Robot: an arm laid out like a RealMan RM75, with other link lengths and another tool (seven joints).
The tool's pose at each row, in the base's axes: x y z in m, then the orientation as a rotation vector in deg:
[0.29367, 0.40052, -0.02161, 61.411, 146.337, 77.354]
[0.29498, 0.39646, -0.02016, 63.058, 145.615, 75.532]
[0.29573, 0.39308, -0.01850, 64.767, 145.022, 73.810]
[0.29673, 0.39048, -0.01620, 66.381, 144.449, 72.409]
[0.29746, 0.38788, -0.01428, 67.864, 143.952, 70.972]
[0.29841, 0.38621, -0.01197, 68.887, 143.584, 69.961]
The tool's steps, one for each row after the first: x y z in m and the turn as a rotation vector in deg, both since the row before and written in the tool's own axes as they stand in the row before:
[-0.00307, 0.00028, -0.00329, 0.535, -1.553, 0.670]
[-0.00226, 0.00038, -0.00308, 0.597, -1.384, 0.770]
[-0.00185, 0.00128, -0.00282, 0.483, -1.166, 0.789]
[-0.00179, 0.00085, -0.00266, 0.531, -1.122, 0.712]
[-0.00126, 0.00160, -0.00221, 0.367, -0.793, 0.493]

